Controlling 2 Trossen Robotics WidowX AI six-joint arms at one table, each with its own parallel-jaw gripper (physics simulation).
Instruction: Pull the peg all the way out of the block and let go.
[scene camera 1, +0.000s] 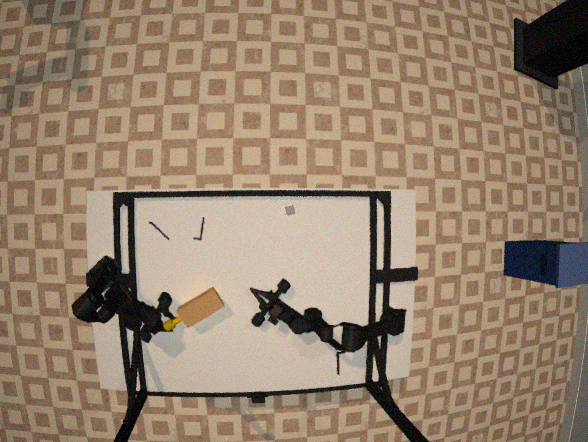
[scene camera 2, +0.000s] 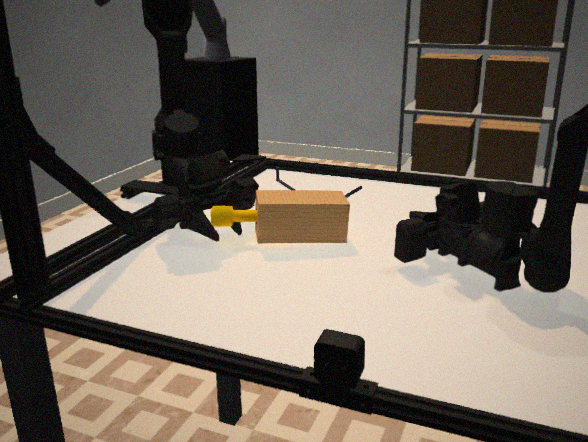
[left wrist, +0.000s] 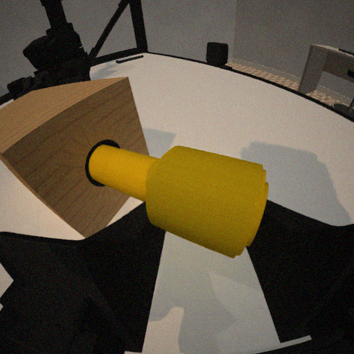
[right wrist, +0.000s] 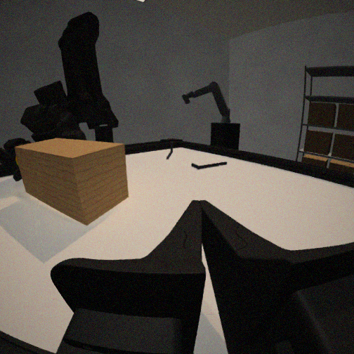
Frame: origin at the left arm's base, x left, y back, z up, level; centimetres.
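Seen in the pictures: left gripper, fingertip midpoint: (scene camera 1: 175, 326) (scene camera 2: 229, 236); right gripper, fingertip midpoint: (scene camera 1: 250, 288) (scene camera 2: 410, 213); left arm's base, origin of the base link: (scene camera 1: 108, 267); right arm's base, origin of the base link: (scene camera 1: 389, 316).
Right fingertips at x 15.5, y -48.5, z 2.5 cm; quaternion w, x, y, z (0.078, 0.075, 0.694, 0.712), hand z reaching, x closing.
Offsets run from my right fingertips to a thing's top centre. "spot": to the spot under its first point. Level surfaces: height alone.
A yellow peg @(dz +2.0, dx -20.3, dy +17.8 cm) (scene camera 1: 171, 324) (scene camera 2: 223, 216) (left wrist: 205, 200) has a thick head and a thinner shaft. The shaft enters the dark-rimmed hole in the end of a wooden block @(dz +3.4, dx -13.2, dy +12.8 cm) (scene camera 1: 201, 306) (scene camera 2: 302, 222) (left wrist: 75, 135) (right wrist: 102, 182); how deep it goes is hidden. My left gripper (scene camera 1: 169, 327) (scene camera 2: 228, 233) (left wrist: 199, 195) is shut on the peg's head, with one finger on each side. A shadow lies beside the block; whether the block touches the table cannot be told. My right gripper (scene camera 1: 253, 290) (right wrist: 197, 206) is shut and empty, apart from the block's far end.
A black frame (scene camera 1: 250, 193) (scene camera 2: 175, 350) runs around the white table @(dz -4.4 cm) (scene camera 1: 250, 240) (scene camera 2: 300, 295). Thin dark bent pieces @(dz -3.8, dx +10.9, dy +24.0 cm) (scene camera 1: 201, 230) (right wrist: 210, 165) and a small grey square @(spot: dz -4.1, dx +29.6, dy -2.0 cm) (scene camera 1: 290, 210) lie toward the back. A shelf rack (scene camera 2: 485, 46) with boxes stands beyond the table.
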